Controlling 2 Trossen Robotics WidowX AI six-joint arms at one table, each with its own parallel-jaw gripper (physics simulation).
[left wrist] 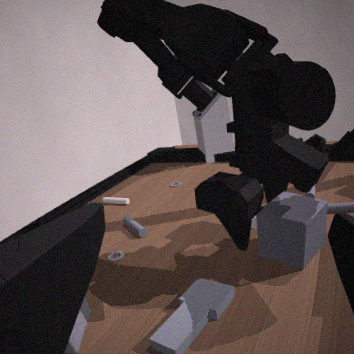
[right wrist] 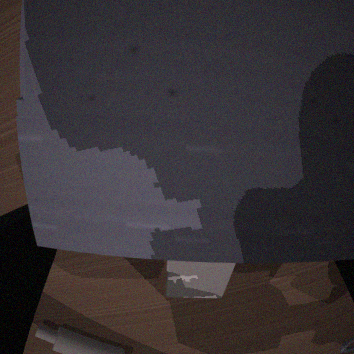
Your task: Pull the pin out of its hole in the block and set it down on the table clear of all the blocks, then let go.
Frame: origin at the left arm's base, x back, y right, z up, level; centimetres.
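Seen in the pictures: left gripper, fingertip midpoint: (left wrist: pixel 223 222); right arm's base at its link origin: (left wrist: pixel 206 101).
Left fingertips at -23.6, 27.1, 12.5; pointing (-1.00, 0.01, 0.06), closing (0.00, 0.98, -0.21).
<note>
Offsets run from my left fingertips to a thing's top centre, as dx, dy, dz. "*": to the spot under its first point.
A large blue-grey block @[-20.5, +9.2, -10.5] (left wrist: pixel 291 232) (right wrist: pixel 115 200) stands on the table, right of centre in the left wrist view, and fills much of the right wrist view. A pale square-sided pin @[-23.8, +6.2, -12.6] (right wrist: pixel 202 280) sticks out from the block's lower edge in the right wrist view; a sliver of the pin (left wrist: pixel 254 223) shows between finger and block in the left wrist view. My right gripper (left wrist: pixel 259 230) (right wrist: pixel 189 203) is open, its fingers apart on either side of the pin's end, not gripping it. My left gripper is open and empty, well short of the block. The pin's hole is hidden.
A flat notched grey block @[-11.1, -3.2, -15.1] (left wrist: pixel 205 295) lies in front. A grey cylinder @[-31.7, -12.4, -15.1] (left wrist: pixel 134 226), a white rod @[-43.8, -18.5, -15.3] (left wrist: pixel 116 201) and rings @[-24.1, -13.8, -16.3] (left wrist: pixel 116 256) @[-49.4, -6.6, -16.3] (left wrist: pixel 175 184) lie left. A grey rod @[-27.5, +20.0, -15.3] (left wrist: pixel 341 207) lies right of the large block. A stepped pale cylinder @[* -35.2, +2.3, -15.8] (right wrist: pixel 87 342) lies lower left in the right wrist view.
</note>
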